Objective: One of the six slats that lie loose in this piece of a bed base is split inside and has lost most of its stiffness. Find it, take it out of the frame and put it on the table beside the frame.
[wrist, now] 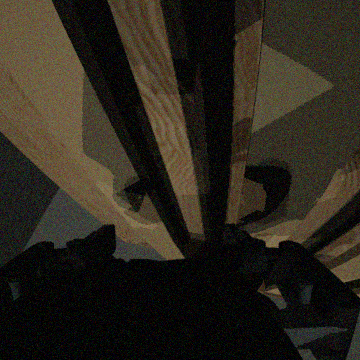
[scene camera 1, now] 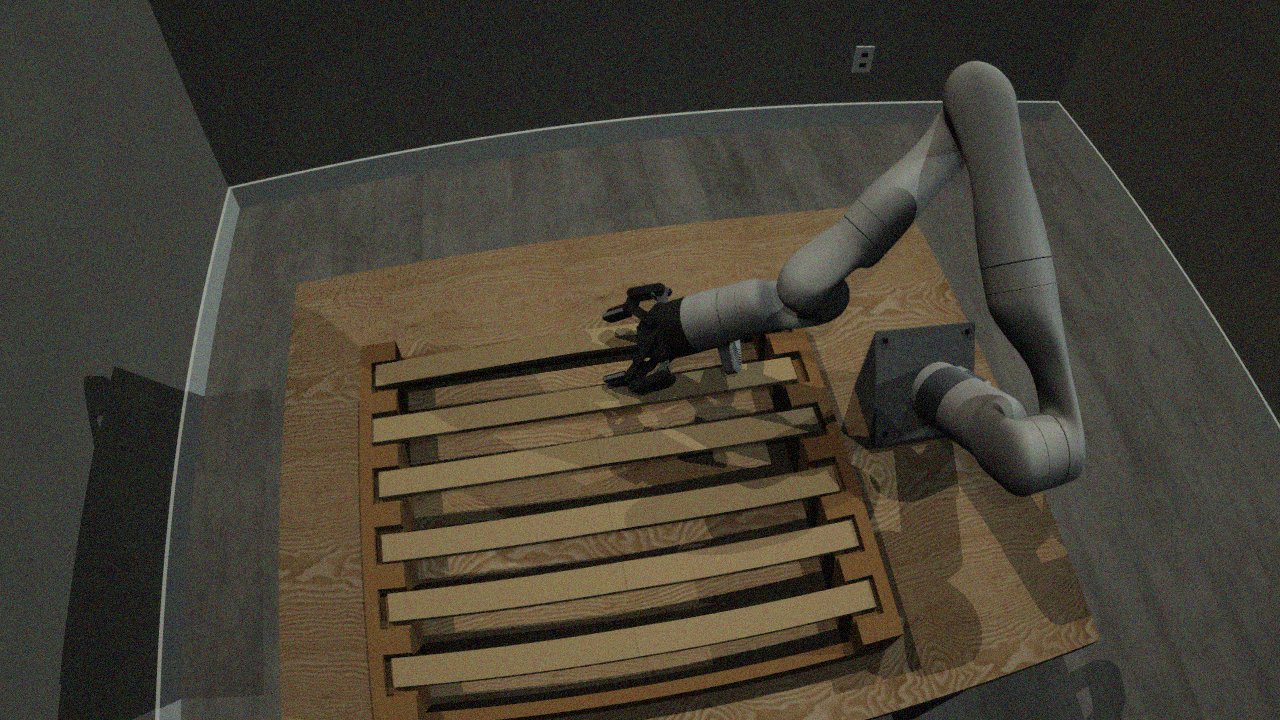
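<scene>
Six pale slats lie across the bed-base frame (scene camera 1: 386,514): the farthest slat (scene camera 1: 492,356) (wrist: 55,40), the second slat (scene camera 1: 492,412) (wrist: 300,85), the third slat (scene camera 1: 492,466), the fourth slat (scene camera 1: 537,527), the fifth slat (scene camera 1: 537,589) and the nearest slat (scene camera 1: 537,653). They look alike; no split shows. My gripper (scene camera 1: 616,346) (wrist: 169,236) is open and empty, above the farthest slat, with one finger on its far side and the other over the second slat. The gripper and wrist hide the farthest slat's right part. The exact height is hard to tell.
The wooden table (scene camera 1: 537,268) extends behind the frame and along its left and right sides. The arm's grey base plate (scene camera 1: 921,358) stands right of the frame. The arm reaches in from the right and casts shadows over the slats. The light is dim.
</scene>
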